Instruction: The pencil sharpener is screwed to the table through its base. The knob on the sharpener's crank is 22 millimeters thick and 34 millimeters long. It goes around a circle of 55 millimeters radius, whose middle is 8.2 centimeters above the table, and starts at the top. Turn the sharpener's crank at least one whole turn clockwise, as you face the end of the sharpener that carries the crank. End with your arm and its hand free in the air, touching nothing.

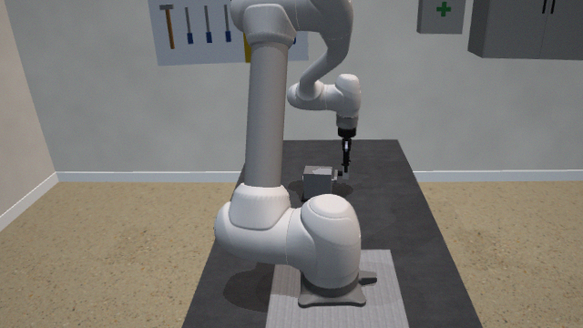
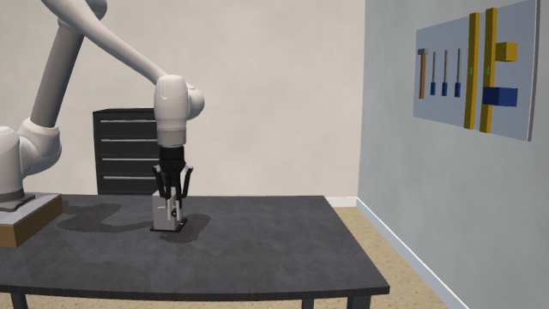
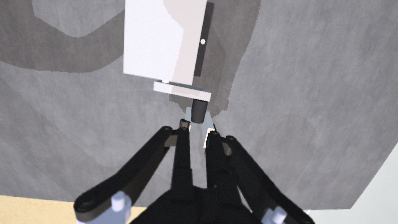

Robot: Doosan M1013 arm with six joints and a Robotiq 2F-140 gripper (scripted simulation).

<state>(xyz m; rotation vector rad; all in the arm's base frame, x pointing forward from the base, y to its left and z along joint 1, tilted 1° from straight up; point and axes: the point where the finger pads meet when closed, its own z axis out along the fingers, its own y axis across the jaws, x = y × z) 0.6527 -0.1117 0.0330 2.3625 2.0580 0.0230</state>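
The crank knob lies 2 cm to the left of my hand and 2 cm below it. Also, from my hand: crank (2 cm to the left, 2 cm below).
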